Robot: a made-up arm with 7 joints. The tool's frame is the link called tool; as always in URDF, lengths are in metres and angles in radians. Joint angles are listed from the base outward.
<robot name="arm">
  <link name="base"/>
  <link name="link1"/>
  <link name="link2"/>
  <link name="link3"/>
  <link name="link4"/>
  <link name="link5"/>
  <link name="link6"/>
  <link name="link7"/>
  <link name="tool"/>
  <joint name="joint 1" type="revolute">
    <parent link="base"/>
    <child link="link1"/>
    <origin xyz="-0.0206 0.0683 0.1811" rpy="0 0 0"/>
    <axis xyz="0 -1 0"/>
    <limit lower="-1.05" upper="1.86"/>
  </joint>
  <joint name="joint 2" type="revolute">
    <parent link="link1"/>
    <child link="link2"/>
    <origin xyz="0.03 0.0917 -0.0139" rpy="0 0 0"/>
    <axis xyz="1 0 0"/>
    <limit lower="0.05" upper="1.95"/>
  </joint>
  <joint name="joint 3" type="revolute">
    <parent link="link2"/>
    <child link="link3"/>
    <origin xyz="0.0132 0.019 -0.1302" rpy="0 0 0"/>
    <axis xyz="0 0 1"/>
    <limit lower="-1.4" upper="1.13"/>
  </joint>
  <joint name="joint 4" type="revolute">
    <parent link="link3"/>
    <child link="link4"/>
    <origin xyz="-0.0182 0.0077 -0.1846" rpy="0 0 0"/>
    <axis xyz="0 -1 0"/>
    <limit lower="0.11" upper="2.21"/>
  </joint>
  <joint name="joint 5" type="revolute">
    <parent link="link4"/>
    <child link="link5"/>
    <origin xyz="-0.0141 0.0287 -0.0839" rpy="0 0 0"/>
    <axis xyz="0 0 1"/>
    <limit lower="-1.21" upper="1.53"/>
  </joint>
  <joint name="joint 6" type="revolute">
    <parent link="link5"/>
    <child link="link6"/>
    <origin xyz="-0.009 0.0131 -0.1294" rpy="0 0 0"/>
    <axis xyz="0 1 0"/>
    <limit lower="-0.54" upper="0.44"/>
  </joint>
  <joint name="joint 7" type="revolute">
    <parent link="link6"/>
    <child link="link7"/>
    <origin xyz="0.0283 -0.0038 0.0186" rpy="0 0 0"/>
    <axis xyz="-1 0 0"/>
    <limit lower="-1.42" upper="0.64"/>
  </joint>
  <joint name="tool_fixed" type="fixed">
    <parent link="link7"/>
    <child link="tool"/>
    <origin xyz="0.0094 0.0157 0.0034" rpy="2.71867 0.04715 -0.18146"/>
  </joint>
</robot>
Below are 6 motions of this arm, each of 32 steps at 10 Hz.
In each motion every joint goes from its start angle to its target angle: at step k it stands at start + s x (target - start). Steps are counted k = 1, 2, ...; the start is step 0. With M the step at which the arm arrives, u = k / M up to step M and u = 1 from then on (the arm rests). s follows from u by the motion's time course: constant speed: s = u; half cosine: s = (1 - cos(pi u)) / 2; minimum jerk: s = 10 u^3 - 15 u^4 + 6 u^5.
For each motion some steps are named. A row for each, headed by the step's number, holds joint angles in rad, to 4 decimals.
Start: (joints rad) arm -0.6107 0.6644 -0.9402 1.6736 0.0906 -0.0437 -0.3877
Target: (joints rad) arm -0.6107 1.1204 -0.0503 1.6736 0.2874 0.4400 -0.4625
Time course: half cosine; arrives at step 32
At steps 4, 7, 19, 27, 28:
4: -0.6107 0.6818 -0.9063 1.6736 0.0981 -0.0253 -0.3905
7: -0.6107 0.7162 -0.8392 1.6736 0.1129 0.0112 -0.3962
19: -0.6107 0.9586 -0.3661 1.6736 0.2176 0.2684 -0.4360
27: -0.6107 1.0935 -0.1028 1.6736 0.2758 0.4114 -0.4581
28: -0.6107 1.1030 -0.0842 1.6736 0.2799 0.4216 -0.4597

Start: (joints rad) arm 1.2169 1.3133 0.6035 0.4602 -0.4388 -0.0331 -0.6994
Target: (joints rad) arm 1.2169 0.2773 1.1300 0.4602 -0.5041 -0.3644 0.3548
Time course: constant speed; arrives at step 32
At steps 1, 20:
1: 1.2169 1.2809 0.6200 0.4602 -0.4408 -0.0435 -0.6665
20: 1.2169 0.6658 0.9326 0.4602 -0.4796 -0.2402 -0.0405

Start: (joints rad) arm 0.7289 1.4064 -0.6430 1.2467 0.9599 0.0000 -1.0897
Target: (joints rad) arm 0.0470 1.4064 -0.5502 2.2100 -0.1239 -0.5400 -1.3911
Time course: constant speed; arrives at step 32
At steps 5, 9, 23, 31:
5: 0.6224 1.4064 -0.6285 1.3972 0.7906 -0.0844 -1.1368
9: 0.5371 1.4064 -0.6169 1.5176 0.6551 -0.1519 -1.1745
23: 0.2388 1.4064 -0.5763 1.9391 0.1809 -0.3881 -1.3063
31: 0.0683 1.4064 -0.5531 2.1799 -0.0900 -0.5231 -1.3817

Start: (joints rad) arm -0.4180 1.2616 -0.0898 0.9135 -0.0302 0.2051 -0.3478
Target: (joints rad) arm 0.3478 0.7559 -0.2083 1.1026 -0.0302 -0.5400 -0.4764
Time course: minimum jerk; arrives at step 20
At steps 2, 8, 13, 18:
2: -0.4114 1.2573 -0.0908 0.9151 -0.0302 0.1987 -0.3489
8: -0.1749 1.1011 -0.1274 0.9735 -0.0302 -0.0314 -0.3886
13: 0.1677 0.8748 -0.1804 1.0581 -0.0302 -0.3648 -0.4462
18: 0.3412 0.7602 -0.2073 1.1010 -0.0302 -0.5336 -0.4753

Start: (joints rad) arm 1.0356 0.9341 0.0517 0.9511 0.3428 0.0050 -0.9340
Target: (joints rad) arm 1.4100 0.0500 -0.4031 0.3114 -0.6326 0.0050 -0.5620
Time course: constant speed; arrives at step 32
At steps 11, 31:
11: 1.1643 0.6302 -0.1046 0.7312 0.0075 0.0050 -0.8061
31: 1.3983 0.0776 -0.3889 0.3314 -0.6021 0.0050 -0.5736

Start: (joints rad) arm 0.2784 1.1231 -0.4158 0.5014 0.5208 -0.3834 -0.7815
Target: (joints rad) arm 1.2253 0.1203 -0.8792 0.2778 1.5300 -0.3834 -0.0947
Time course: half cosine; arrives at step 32
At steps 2, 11, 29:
2: 0.2875 1.1135 -0.4203 0.4993 0.5305 -0.3834 -0.7749
11: 0.5287 0.8581 -0.5383 0.4423 0.7875 -0.3834 -0.6000
29: 1.2049 0.1419 -0.8692 0.2826 1.5083 -0.3834 -0.1095

